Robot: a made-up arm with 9 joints. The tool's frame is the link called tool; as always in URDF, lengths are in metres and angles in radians. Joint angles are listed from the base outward.
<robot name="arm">
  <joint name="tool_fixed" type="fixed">
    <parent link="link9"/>
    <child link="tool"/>
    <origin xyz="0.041 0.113 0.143"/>
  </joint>
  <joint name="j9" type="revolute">
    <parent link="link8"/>
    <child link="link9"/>
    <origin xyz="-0.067 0.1 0"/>
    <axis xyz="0 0 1"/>
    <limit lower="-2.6" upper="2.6"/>
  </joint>
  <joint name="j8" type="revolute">
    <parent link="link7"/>
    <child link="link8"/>
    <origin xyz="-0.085 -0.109 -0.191"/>
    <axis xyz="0 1 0"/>
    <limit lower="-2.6" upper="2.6"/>
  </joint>
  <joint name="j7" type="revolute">
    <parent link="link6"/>
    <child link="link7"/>
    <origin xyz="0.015 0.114 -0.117"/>
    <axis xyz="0 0 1"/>
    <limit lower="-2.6" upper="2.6"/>
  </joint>
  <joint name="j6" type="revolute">
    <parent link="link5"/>
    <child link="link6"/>
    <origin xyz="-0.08 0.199 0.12"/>
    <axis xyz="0 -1 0"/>
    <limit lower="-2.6" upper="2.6"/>
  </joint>
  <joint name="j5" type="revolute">
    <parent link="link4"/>
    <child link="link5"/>
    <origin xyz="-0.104 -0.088 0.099"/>
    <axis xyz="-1 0 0"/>
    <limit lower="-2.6" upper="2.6"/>
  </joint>
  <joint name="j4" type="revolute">
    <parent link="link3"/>
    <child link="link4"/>
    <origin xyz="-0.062 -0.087 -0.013"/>
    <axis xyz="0 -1 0"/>
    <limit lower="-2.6" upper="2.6"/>
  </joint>
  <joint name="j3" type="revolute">
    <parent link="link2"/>
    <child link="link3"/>
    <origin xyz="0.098 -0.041 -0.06"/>
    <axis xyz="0 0 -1"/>
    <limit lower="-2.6" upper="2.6"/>
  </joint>
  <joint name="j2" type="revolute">
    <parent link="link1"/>
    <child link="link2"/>
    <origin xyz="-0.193 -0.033 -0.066"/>
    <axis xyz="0 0 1"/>
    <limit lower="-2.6" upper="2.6"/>
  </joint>
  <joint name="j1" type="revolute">
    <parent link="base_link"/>
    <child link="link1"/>
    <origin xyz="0 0 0.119"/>
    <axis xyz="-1 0 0"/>
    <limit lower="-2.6" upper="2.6"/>
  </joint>
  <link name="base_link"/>
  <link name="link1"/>
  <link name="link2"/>
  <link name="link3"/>
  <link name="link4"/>
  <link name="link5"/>
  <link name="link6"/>
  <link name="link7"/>
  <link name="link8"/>
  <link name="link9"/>
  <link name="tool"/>
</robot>
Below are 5 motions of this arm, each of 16 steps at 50 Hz.
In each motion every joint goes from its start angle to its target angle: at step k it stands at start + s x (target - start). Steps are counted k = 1, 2, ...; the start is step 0. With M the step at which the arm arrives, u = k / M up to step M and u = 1 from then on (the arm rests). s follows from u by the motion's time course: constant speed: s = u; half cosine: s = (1 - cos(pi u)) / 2; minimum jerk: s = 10 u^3 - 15 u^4 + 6 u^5.
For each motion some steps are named. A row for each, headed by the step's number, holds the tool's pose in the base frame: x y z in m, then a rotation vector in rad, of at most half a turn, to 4 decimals.
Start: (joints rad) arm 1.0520 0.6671 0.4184 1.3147 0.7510 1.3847 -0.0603 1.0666 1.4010
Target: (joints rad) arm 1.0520 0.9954 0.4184 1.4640 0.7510 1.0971 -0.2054 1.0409 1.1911
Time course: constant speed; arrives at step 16
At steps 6, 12, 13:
6: -0.1313 -0.1479 -0.1437 -2.0821 -0.6507 1.5646
12: -0.1415 -0.1360 -0.1563 -1.8249 -0.7586 1.6297
13: -0.1436 -0.1339 -0.1582 -1.7811 -0.7730 1.6381

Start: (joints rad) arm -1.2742 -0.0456 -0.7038 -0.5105 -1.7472 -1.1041 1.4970 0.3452 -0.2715
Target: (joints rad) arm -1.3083 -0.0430 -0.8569 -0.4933 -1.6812 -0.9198 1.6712 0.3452 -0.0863
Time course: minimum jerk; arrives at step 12
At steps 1, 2, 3, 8, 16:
1: -0.0608 -0.4806 -0.2270 -1.6316 0.4970 -1.6461
2: -0.0602 -0.4794 -0.2266 -1.6285 0.5051 -1.6419
3: -0.0587 -0.4767 -0.2259 -1.6214 0.5233 -1.6325
8: -0.0469 -0.4455 -0.2176 -1.5321 0.7110 -1.5407
16: -0.0440 -0.4348 -0.2147 -1.4979 0.7692 -1.5131

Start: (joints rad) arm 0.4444 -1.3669 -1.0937 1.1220 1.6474 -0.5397 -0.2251 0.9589 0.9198
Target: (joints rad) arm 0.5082 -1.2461 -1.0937 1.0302 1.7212 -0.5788 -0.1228 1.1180 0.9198
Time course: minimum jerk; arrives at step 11
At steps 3, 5, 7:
3: -0.1563 -0.5324 -0.1797 -0.5632 0.0205 -1.1329
5: -0.1590 -0.5456 -0.1668 -0.5423 0.0703 -1.1251
7: -0.1615 -0.5611 -0.1511 -0.5201 0.1270 -1.1197

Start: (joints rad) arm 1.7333 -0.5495 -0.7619 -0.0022 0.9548 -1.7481 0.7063 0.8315 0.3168
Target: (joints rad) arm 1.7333 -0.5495 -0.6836 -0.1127 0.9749 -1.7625 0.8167 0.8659 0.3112
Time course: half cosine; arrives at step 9
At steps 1, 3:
1: -0.5653 -0.2233 0.1346 -0.5508 1.5375 -2.0409
3: -0.5648 -0.2162 0.1268 -0.4948 1.5497 -2.0503

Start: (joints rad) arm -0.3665 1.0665 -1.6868 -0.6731 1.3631 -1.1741 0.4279 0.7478 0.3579
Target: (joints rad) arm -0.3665 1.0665 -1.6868 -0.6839 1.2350 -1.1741 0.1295 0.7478 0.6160
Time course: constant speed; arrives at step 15
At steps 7, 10, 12, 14, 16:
7: 0.3276 -0.1405 -0.0692 -2.2298 -0.1798 0.5058
10: 0.3186 -0.1475 -0.0710 -2.2075 -0.1463 0.5397
12: 0.3124 -0.1521 -0.0720 -2.1924 -0.1243 0.5626
14: 0.3062 -0.1566 -0.0728 -2.1771 -0.1027 0.5858
16: 0.3031 -0.1588 -0.0731 -2.1694 -0.0920 0.5974

